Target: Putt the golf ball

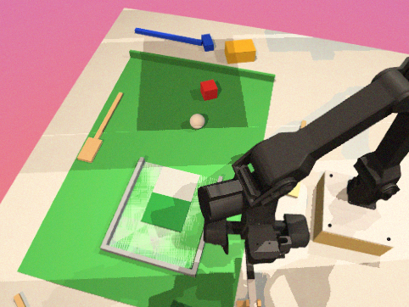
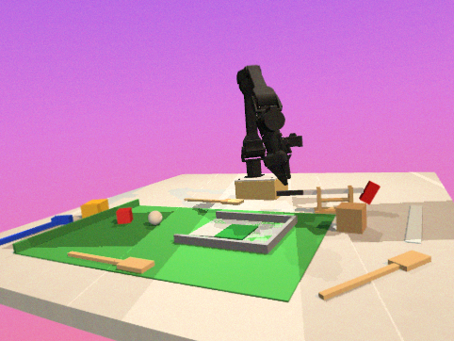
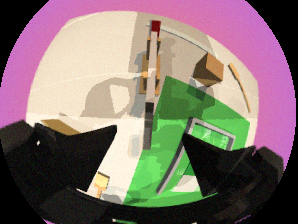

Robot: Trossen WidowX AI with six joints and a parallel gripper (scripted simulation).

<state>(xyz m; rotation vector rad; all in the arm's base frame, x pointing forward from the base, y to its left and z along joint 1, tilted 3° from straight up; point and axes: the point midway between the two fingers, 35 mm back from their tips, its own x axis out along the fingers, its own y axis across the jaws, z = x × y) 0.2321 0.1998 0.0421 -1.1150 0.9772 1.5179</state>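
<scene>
My gripper tip is now 4 cm past the red putter, 11 cm to the right of it and 4 cm above it. Also, from my gripper tip: white golf ball: 21 cm ahead, 35 cm to the right, 7 cm below; then green mat: 25 cm ahead, 23 cm to the right, 9 cm below; then brown cube: 11 cm ahead, 19 cm to the left, 6 cm below.
</scene>
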